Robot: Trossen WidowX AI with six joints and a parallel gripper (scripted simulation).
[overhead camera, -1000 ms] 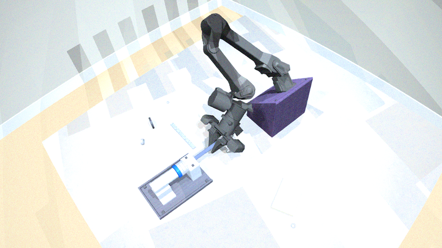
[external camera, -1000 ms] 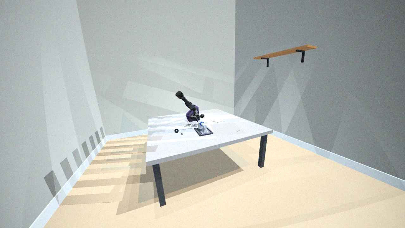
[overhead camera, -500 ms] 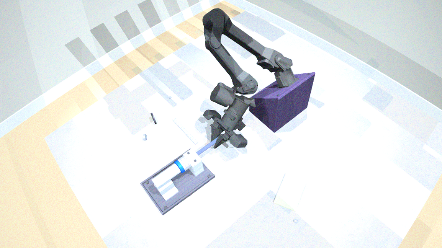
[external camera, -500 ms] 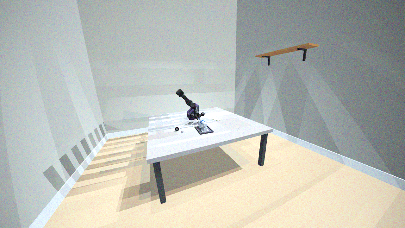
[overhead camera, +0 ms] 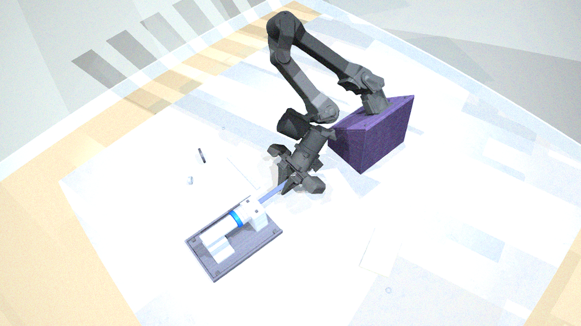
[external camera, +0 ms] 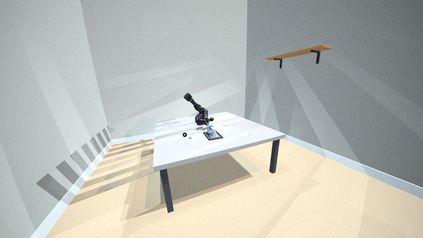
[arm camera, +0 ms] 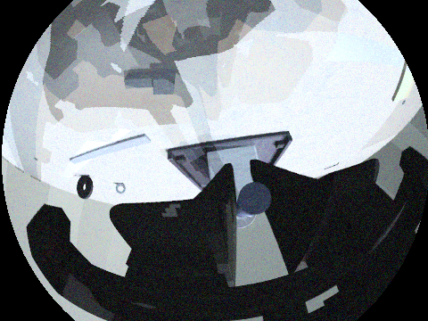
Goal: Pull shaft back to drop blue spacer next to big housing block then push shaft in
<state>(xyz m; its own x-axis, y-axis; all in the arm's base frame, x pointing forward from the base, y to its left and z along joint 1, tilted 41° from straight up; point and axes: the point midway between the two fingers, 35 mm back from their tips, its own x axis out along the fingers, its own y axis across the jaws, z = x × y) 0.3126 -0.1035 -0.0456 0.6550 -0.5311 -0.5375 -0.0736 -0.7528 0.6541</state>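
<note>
The shaft is 6 cm ahead of my gripper tip and 2 cm above it. The rest, counted from my gripper tip: blue spacer 14 cm ahead, 1 cm to the right, 2 cm above; black ring 7 cm ahead, 29 cm to the right, 3 cm below; thin metal strip 1 cm ahead, 16 cm to the right, 5 cm below.
</note>
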